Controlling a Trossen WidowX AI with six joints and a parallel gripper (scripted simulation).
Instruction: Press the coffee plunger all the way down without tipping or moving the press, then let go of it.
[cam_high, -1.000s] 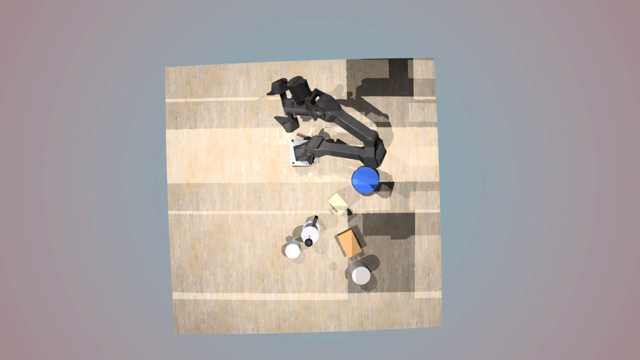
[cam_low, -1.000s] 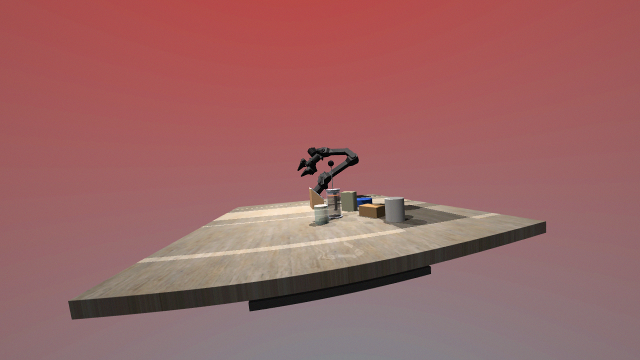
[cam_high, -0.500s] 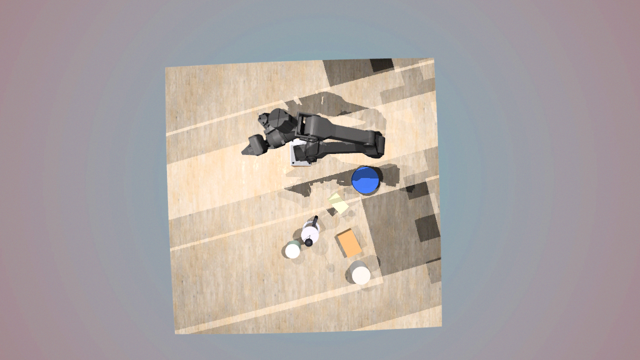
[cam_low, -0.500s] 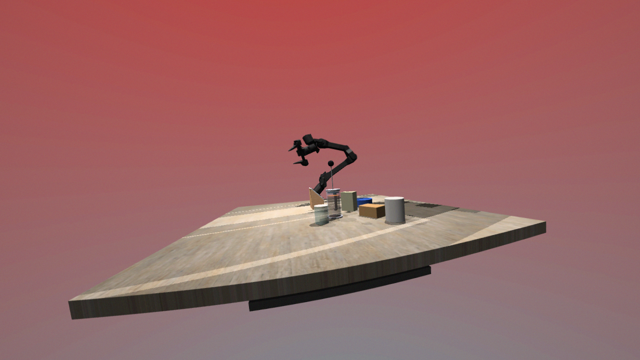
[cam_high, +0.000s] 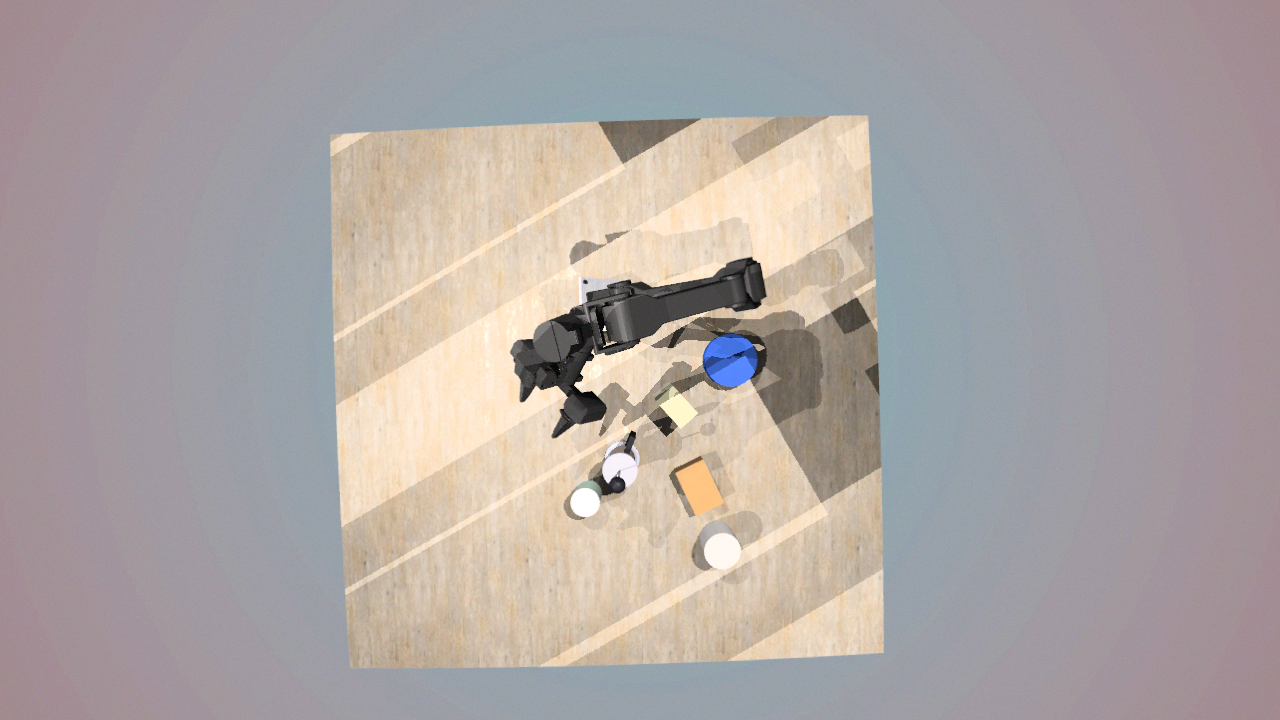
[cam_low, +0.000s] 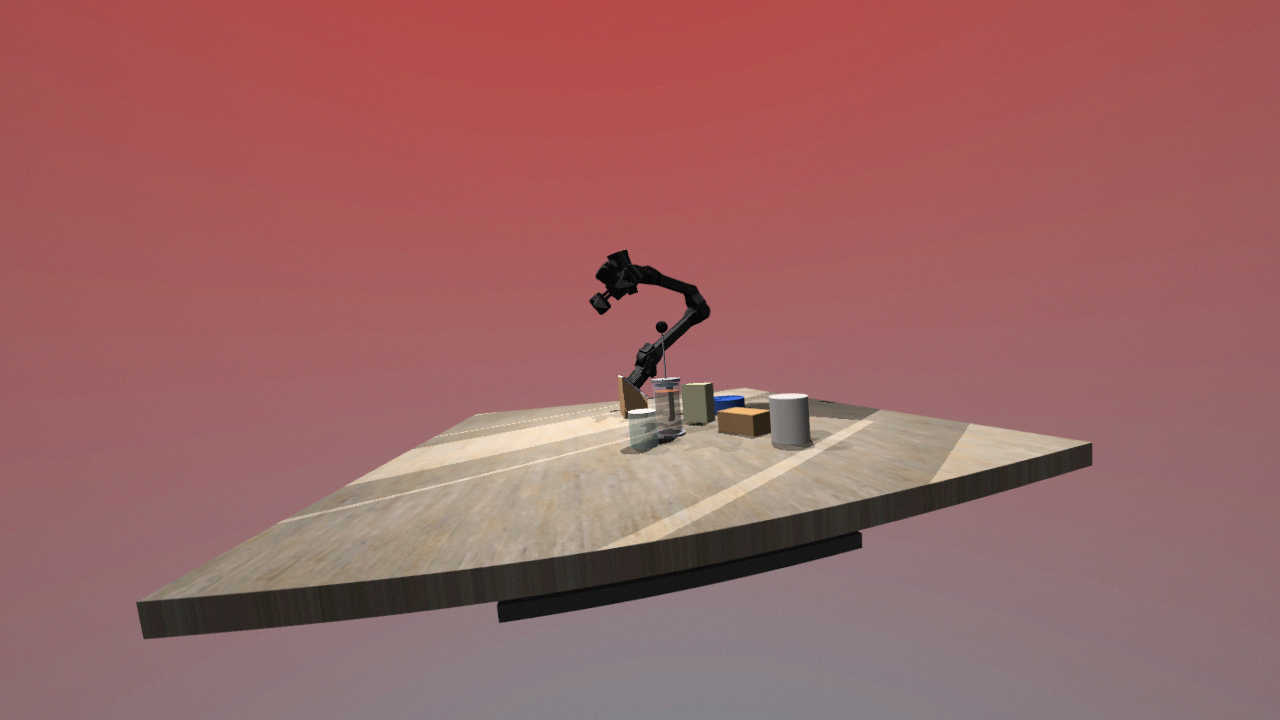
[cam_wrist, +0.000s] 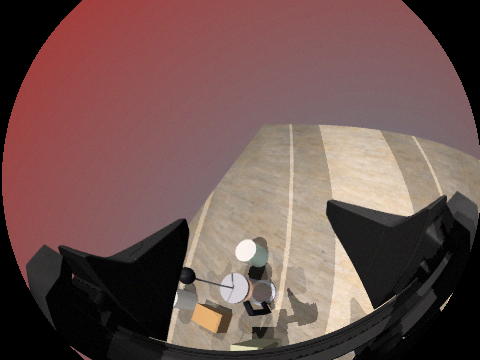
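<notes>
The coffee press is 14 cm ahead of my gripper tip, 11 cm to the left of it and 24 cm below it. Also, from my gripper tip: pale cup 22 cm ahead, 1 cm to the left, 34 cm below; cream box 5 cm ahead, 24 cm to the left, 32 cm below; orange box 24 cm ahead, 27 cm to the left, 35 cm below.
</notes>
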